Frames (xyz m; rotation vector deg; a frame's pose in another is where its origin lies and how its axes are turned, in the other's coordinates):
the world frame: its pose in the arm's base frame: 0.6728 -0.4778 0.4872 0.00 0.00 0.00
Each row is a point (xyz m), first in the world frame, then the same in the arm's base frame.
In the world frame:
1: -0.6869 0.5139 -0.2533
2: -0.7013 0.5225 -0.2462
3: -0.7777 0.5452 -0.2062
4: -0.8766 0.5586 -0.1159
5: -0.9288 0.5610 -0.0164
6: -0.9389 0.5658 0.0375
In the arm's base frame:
1: -0.0141 0.0361 0.2339
2: -0.0285 0.0447 0.2410
3: -0.1049 0.0674 0.2810
4: -0.2038 0.0808 0.3713
5: -0.2560 0.0832 0.4708
6: -0.2661 0.0880 0.5247

